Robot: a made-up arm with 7 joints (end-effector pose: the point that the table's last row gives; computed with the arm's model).
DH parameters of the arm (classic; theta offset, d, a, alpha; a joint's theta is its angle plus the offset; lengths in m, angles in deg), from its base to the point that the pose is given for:
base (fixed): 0 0 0 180
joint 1: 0 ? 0 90
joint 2: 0 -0.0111 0 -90
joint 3: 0 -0.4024 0 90
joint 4: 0 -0.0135 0 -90
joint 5: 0 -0.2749 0 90
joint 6: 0 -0.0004 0 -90
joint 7: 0 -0.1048 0 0
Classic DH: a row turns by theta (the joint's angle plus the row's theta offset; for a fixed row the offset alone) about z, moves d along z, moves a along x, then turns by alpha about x.
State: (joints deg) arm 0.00 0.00 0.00 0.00 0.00 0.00 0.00
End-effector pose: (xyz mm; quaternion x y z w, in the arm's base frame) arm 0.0 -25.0 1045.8 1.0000 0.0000 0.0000 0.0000
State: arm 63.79 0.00 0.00 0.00 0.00 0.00 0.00
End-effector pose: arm -22.4 -11.0 1045.8 0.8490 -0.5284 0.0000 0.0000
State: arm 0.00 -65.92 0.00 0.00 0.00 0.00 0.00
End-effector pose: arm -714.0 -25.0 582.8 0.8391 0.0000 0.5441 0.0000
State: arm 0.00 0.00 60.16 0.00 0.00 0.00 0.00
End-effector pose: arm -12.1 -18.0 1045.8 0.8653 -0.5012 0.0000 0.0000
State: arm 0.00 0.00 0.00 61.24 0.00 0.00 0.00
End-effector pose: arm 332.9 -25.0 848.8 0.8606 0.0000 -0.5093 0.0000
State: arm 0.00 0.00 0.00 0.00 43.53 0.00 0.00
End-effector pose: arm -0.3 -24.9 1045.8 0.9287 -0.3708 0.0000 0.0000
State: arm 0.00 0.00 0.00 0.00 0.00 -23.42 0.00
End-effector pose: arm -41.7 -25.0 1037.2 0.9792 0.0000 0.2030 0.0000
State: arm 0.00 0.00 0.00 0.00 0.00 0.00 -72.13
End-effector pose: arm 0.0 -25.0 1045.8 0.8083 0.5887 0.0000 0.0000
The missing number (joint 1, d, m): -0.2637
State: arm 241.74 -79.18 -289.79 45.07 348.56 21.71 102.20
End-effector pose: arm 541.0 -401.3 474.4 0.8502 0.0236 -0.5234 0.0516
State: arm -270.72 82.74 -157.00 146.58 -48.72 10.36 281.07
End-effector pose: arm 66.4 -55.4 454.3 0.3877 -0.7225 0.4934 0.2903
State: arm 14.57 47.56 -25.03 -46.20 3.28 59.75 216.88
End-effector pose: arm 372.7 -202.2 842.7 -0.2007 -0.8376 0.0216 0.5075
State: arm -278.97 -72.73 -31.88 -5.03 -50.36 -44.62 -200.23
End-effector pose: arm -222.7 695.0 458.3 -0.3690 0.6272 -0.6200 0.2935
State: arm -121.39 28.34 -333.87 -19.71 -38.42 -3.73 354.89
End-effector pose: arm -155.7 195.4 991.1 0.3316 0.9392 0.0143 0.0882
